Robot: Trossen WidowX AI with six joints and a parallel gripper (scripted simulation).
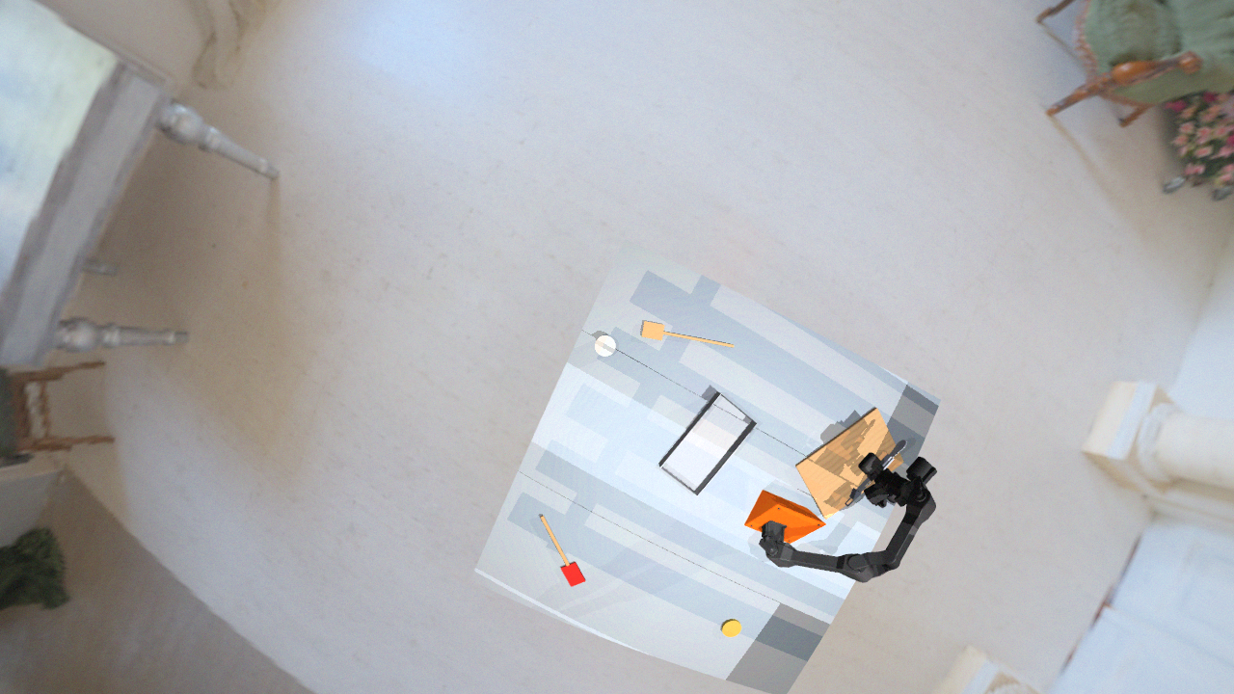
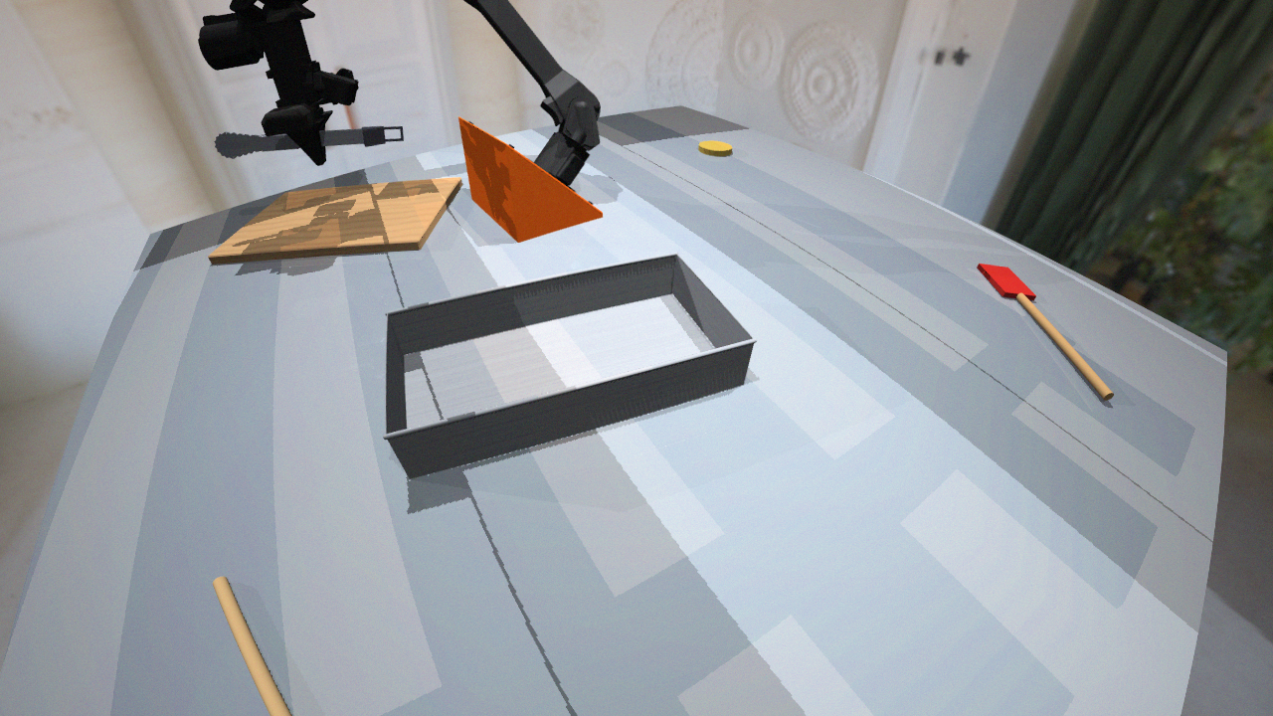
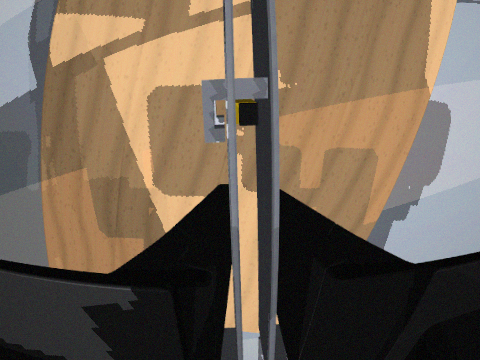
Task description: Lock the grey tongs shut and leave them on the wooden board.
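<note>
Now: the wooden board 9 cm below my gripper tip. Round my gripper tip: grey roasting tin 53 cm ahead, 10 cm to the left, 7 cm below; then white disc 95 cm ahead, 8 cm to the right, 8 cm below; then red spatula 83 cm ahead, 65 cm to the left, 9 cm below.
</note>
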